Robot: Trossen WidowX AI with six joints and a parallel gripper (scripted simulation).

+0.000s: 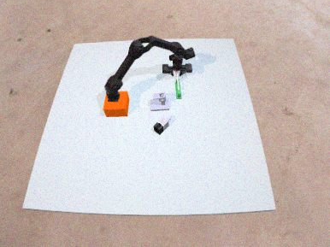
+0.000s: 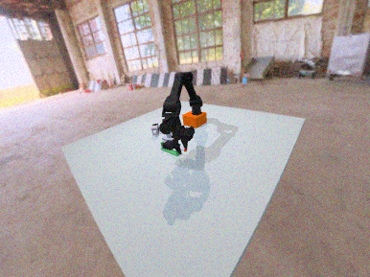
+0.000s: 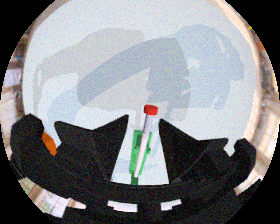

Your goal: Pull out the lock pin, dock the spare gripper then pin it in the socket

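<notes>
The green bar is 2 cm ahead of my gripper tip and 10 cm to the right of it. Round my gripper tip: spare gripper (5 cm behind, 38 cm to the right); mount (8 cm behind, 22 cm to the right, 2 cm above).
</notes>
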